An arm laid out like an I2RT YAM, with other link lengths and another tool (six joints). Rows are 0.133 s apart.
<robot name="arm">
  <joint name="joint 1" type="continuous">
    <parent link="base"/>
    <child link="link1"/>
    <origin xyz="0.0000 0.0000 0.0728" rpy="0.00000 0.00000 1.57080"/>
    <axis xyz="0 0 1"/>
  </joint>
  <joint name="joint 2" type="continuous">
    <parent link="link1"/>
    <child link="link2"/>
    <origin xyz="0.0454 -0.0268 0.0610" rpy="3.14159 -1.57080 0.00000"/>
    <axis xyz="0 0 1"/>
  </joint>
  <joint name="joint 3" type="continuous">
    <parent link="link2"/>
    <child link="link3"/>
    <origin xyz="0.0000 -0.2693 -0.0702" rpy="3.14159 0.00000 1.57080"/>
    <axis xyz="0 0 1"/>
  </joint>
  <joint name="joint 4" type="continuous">
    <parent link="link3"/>
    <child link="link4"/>
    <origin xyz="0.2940 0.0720 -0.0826" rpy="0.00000 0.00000 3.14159"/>
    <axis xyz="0 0 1"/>
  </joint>
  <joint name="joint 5" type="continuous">
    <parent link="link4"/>
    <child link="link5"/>
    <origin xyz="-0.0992 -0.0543 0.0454" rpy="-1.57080 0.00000 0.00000"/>
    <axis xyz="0 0 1"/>
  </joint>
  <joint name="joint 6" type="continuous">
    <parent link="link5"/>
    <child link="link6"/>
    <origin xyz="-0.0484 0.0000 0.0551" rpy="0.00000 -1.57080 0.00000"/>
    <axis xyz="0 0 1"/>
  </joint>
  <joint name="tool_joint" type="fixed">
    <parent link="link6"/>
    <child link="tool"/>
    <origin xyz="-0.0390 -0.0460 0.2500" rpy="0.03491 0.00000 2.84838"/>
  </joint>
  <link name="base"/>
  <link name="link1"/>
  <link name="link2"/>
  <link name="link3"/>
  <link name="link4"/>
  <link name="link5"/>
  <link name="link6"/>
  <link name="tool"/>
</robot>
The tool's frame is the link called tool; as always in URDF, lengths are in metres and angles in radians. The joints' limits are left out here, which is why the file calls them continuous.
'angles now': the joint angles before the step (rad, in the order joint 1, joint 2, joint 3, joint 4, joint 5, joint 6). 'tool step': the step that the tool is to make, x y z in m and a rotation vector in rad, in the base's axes. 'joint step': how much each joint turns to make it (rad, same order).
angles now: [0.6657, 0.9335, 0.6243, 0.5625, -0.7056, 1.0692]
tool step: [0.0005, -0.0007, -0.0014, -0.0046, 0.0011, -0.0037]
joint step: [-0.0001, -0.0047, 0.0000, -0.0116, 0.0028, -0.0049]
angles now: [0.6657, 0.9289, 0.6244, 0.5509, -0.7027, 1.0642]
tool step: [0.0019, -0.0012, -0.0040, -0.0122, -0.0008, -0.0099]
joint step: [0.0002, -0.0071, -0.0001, -0.0242, 0.0074, -0.0159]
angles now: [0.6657, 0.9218, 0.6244, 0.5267, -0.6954, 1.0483]
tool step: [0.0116, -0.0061, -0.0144, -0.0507, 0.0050, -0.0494]
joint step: [0.0001, -0.0214, 0.0142, -0.1073, 0.0415, -0.0584]
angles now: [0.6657, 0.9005, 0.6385, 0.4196, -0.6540, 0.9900]
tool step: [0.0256, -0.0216, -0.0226, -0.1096, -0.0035, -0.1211]
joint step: [0.0001, -0.0430, 0.0449, -0.2205, 0.1128, -0.1197]
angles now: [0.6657, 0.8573, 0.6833, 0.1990, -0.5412, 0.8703]
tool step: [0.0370, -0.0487, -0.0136, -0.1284, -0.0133, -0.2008]
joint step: [-0.0005, -0.0479, 0.0684, -0.2337, 0.2040, -0.1129]
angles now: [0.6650, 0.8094, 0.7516, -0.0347, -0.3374, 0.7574]
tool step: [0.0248, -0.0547, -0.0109, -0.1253, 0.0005, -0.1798]
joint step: [-0.0001, -0.0268, 0.0688, -0.1914, 0.1917, -0.0742]
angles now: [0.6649, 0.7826, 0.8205, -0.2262, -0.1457, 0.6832]
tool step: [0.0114, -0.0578, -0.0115, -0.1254, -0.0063, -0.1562]
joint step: [0.0002, -0.0379, 0.0321, -0.1464, 0.1754, -0.0648]
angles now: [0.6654, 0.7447, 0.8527, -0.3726, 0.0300, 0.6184]
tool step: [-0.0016, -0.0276, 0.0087, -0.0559, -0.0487, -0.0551]
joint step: [0.0007, -0.0547, -0.0118, -0.0353, 0.0730, -0.0573]
